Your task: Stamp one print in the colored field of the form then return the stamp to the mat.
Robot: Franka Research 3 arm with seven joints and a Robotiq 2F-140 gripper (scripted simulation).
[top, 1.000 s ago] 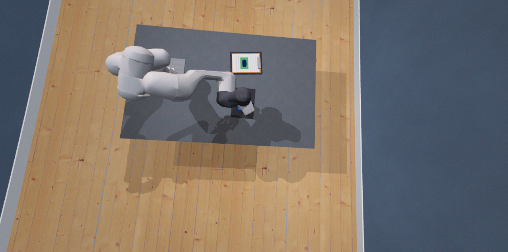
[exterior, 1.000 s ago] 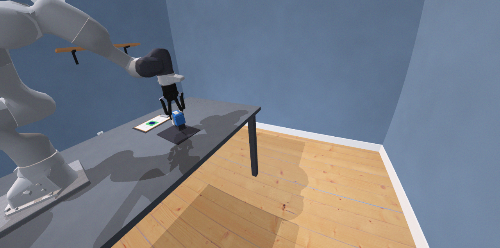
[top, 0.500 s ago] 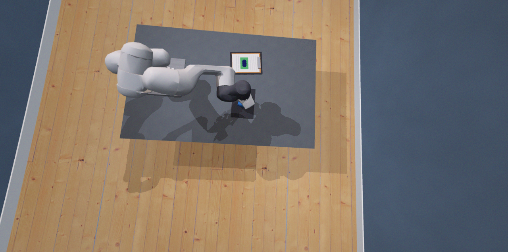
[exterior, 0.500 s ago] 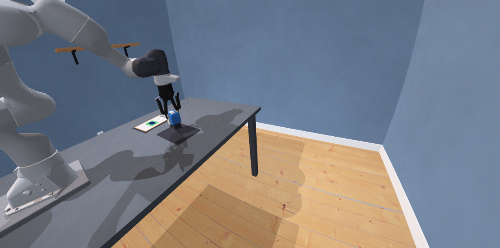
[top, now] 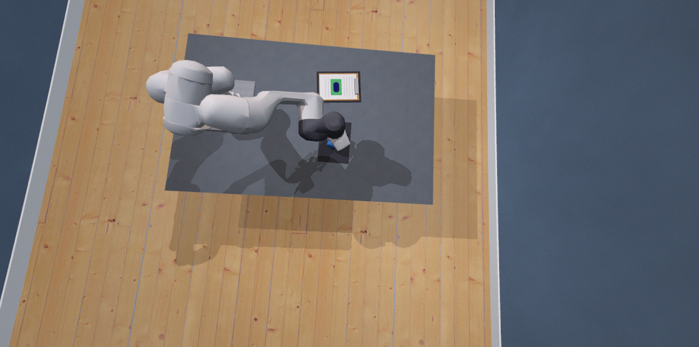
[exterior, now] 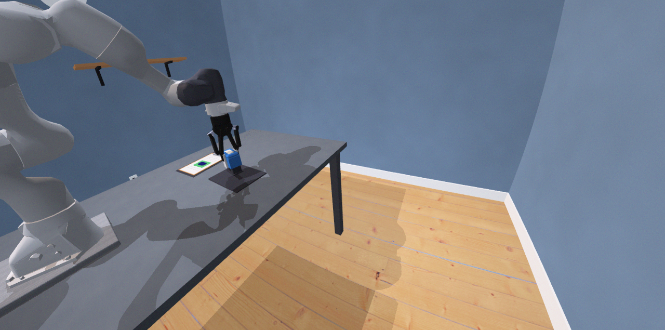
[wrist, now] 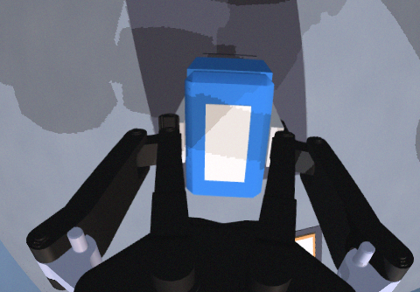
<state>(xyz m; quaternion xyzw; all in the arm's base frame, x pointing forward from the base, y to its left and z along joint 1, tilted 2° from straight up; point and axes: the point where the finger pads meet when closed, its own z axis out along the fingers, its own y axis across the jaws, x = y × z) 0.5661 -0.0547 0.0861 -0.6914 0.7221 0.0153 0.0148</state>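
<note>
Now: the dark mat 90 mm below my hand. Round my hand: blue stamp: 20 mm below; form: 320 mm to the left, 90 mm below, 30 mm behind.
</note>
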